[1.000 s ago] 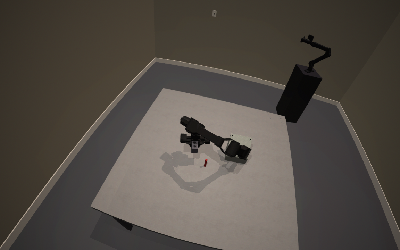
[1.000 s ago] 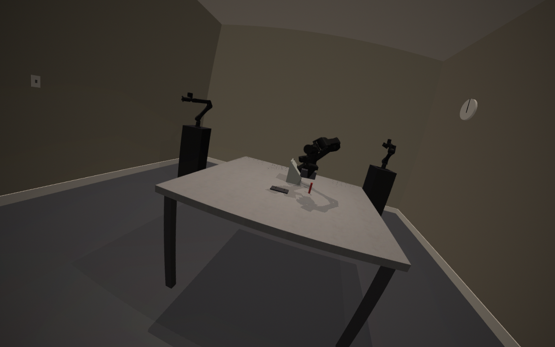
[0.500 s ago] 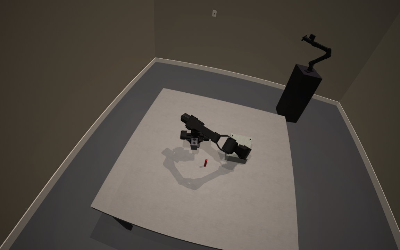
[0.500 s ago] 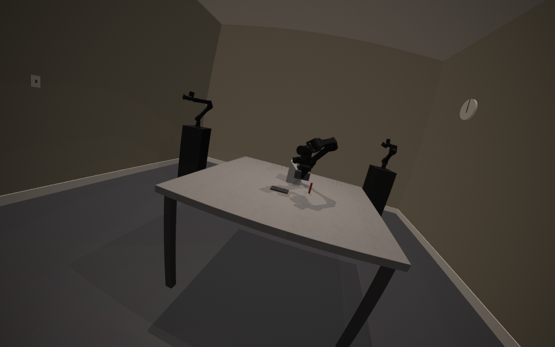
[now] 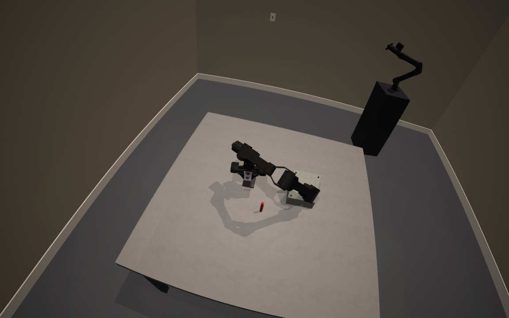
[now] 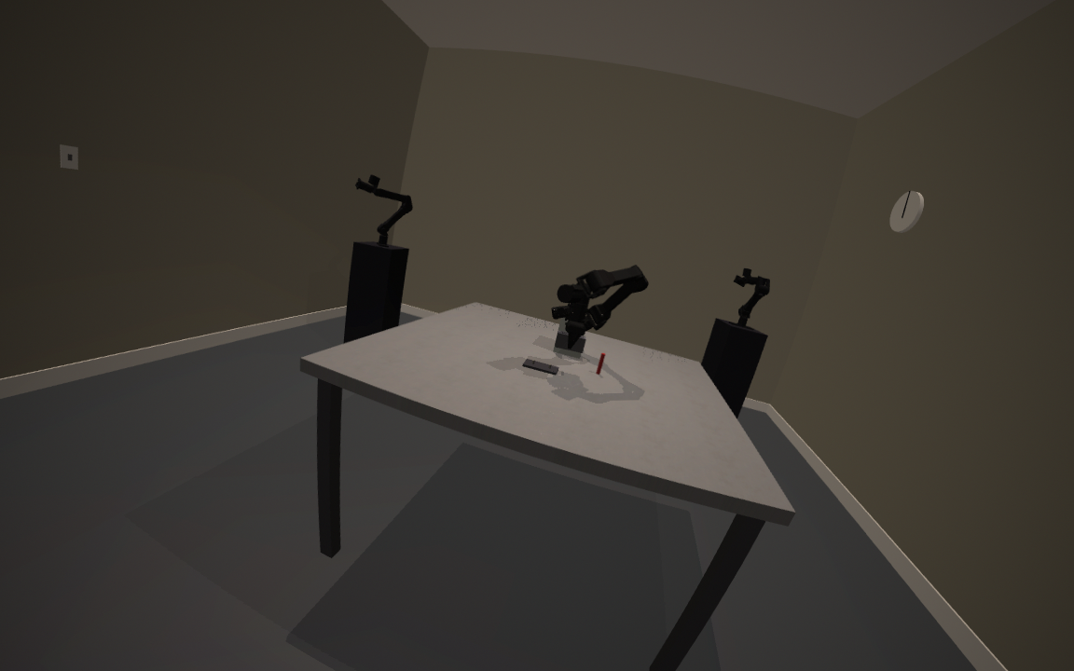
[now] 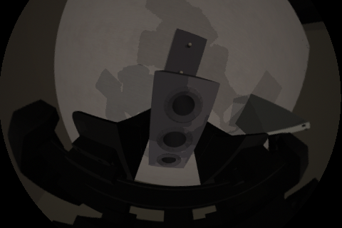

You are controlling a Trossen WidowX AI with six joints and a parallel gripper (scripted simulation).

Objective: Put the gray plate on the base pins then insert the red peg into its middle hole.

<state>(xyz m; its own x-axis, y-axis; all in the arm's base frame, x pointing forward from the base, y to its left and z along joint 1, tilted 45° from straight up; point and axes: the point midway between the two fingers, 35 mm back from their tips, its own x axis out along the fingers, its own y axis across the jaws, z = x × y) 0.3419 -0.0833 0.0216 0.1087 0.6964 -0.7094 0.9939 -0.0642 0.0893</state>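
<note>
The dark base is 9 cm below my gripper tip, 8 cm to the right of it and 1 cm behind it. From my gripper tip the other things lie so: red peg (14 cm to the left, 9 cm behind, 6 cm below); gray plate (3 cm above).
</note>
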